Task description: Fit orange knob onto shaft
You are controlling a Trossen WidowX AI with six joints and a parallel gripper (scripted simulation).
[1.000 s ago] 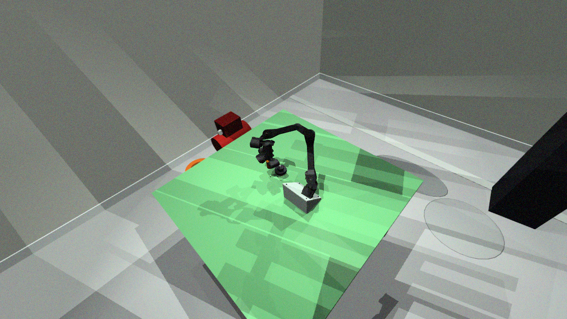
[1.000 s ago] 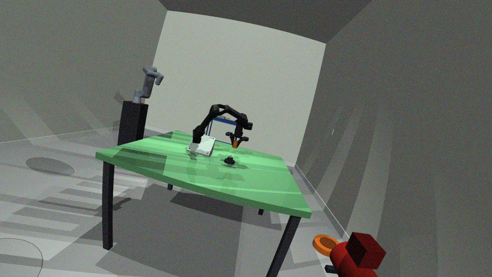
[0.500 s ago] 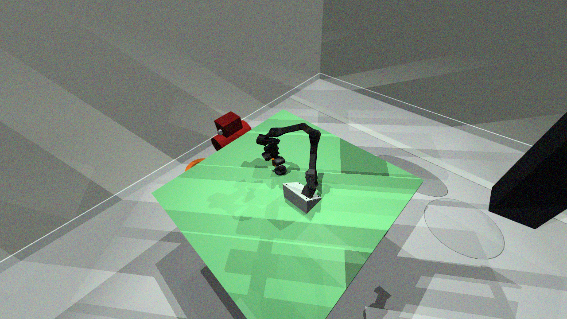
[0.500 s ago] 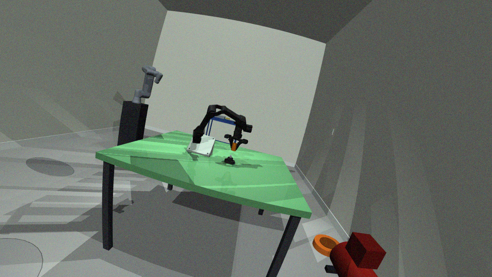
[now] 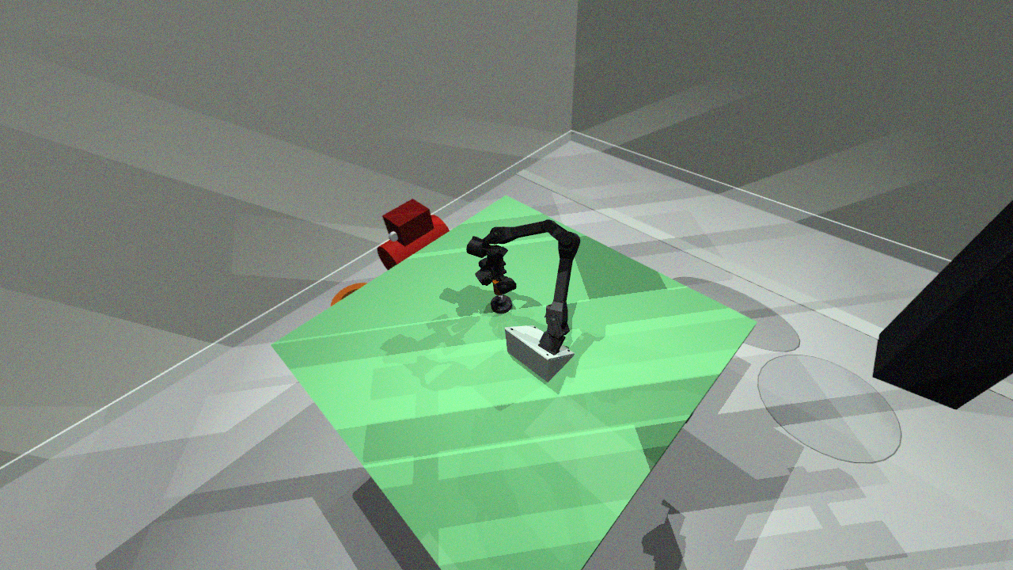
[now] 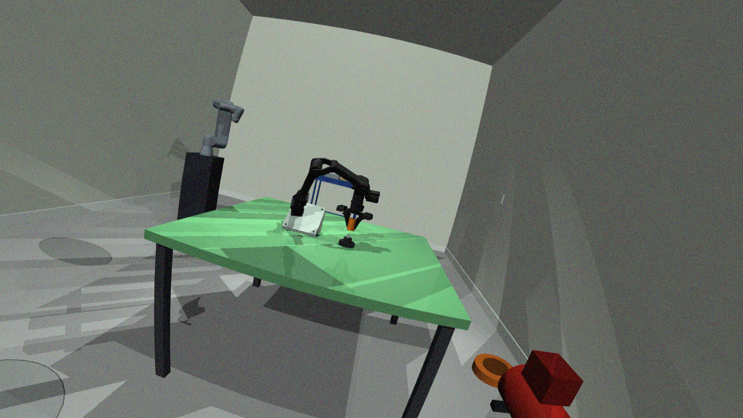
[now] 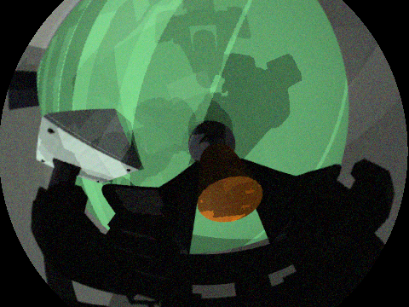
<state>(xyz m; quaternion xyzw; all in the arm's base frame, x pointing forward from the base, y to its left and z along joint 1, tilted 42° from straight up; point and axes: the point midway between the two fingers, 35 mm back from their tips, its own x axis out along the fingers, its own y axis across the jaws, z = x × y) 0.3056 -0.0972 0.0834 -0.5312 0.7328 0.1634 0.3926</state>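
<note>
My gripper tip is now 6 cm above the dark round pedestal. Also, from my gripper tip: orange knob: 3 cm above.
</note>
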